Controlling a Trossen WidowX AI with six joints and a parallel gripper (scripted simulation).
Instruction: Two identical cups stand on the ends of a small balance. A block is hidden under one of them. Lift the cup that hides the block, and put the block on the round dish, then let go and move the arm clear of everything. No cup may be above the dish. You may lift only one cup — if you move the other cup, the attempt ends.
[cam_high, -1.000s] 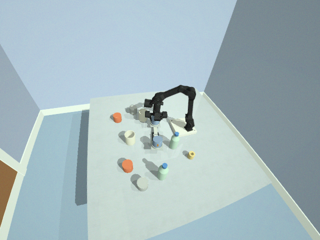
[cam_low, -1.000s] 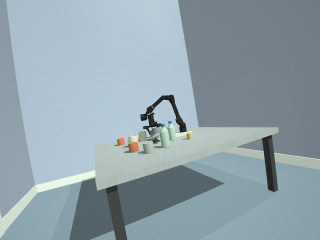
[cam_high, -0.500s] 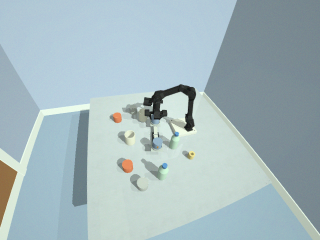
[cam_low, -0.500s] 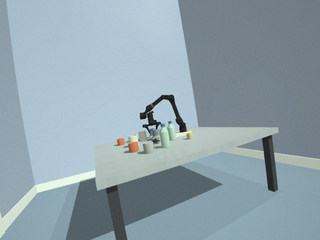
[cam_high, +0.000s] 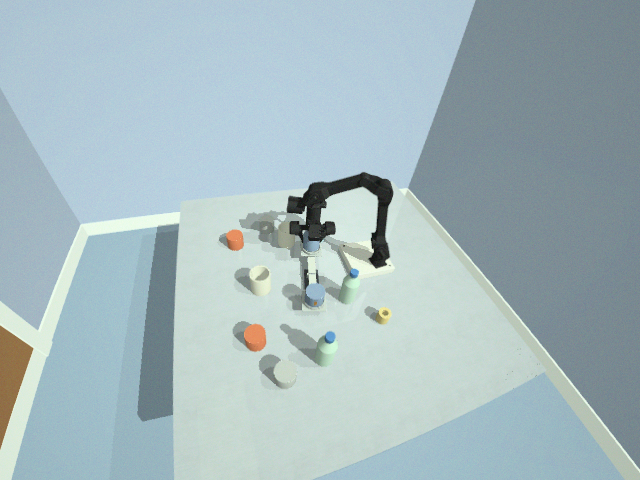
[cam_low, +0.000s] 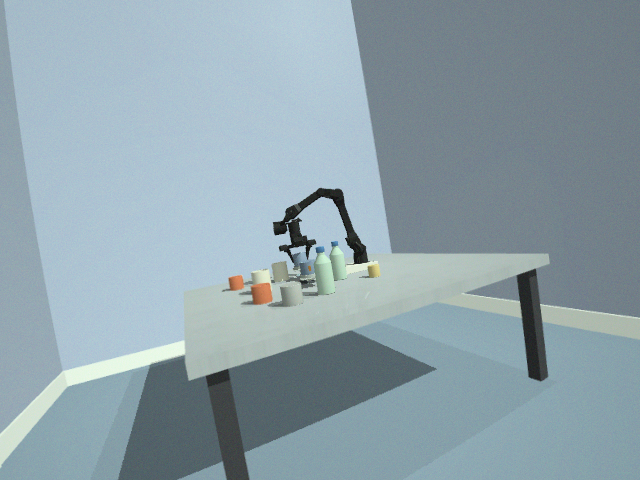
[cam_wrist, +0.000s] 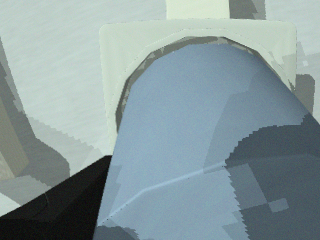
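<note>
The balance is 13 cm to the left of my gripper tip, 5 cm below it and 5 cm ahead of it.
</note>
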